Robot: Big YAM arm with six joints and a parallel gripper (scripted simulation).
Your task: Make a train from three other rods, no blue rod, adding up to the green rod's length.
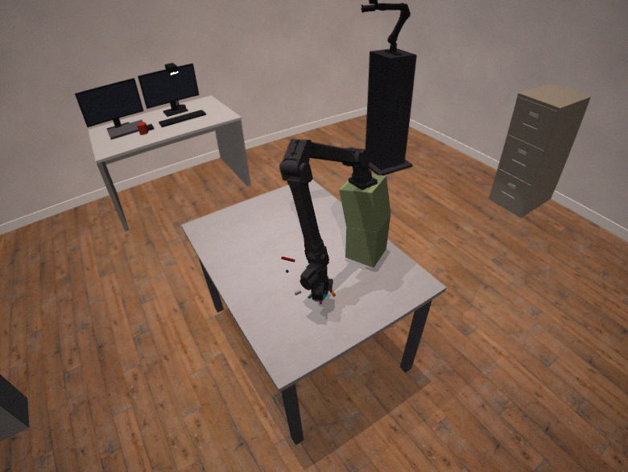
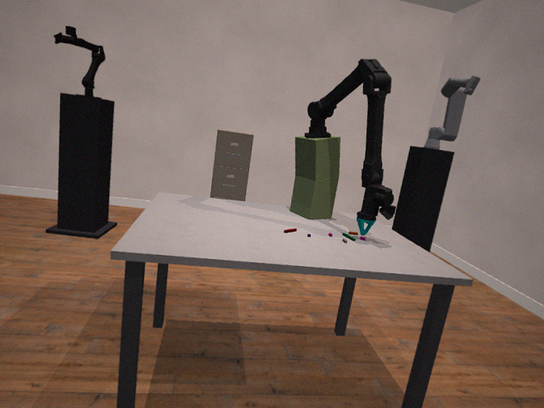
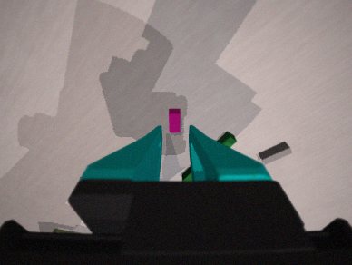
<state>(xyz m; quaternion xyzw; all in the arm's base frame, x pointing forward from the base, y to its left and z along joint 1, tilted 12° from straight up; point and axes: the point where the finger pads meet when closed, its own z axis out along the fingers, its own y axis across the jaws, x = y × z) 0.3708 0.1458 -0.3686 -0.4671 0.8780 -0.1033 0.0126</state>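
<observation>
Now: hand 6 cm to the left of the green rod and 3 cm above it. The rest, counted from my hand: orange rod: 7 cm behind, 2 cm to the right, 3 cm below; then grey rod: 7 cm ahead, 10 cm to the right, 3 cm below; then small blue rod: 5 cm ahead, 25 cm to the right, 3 cm below.
</observation>
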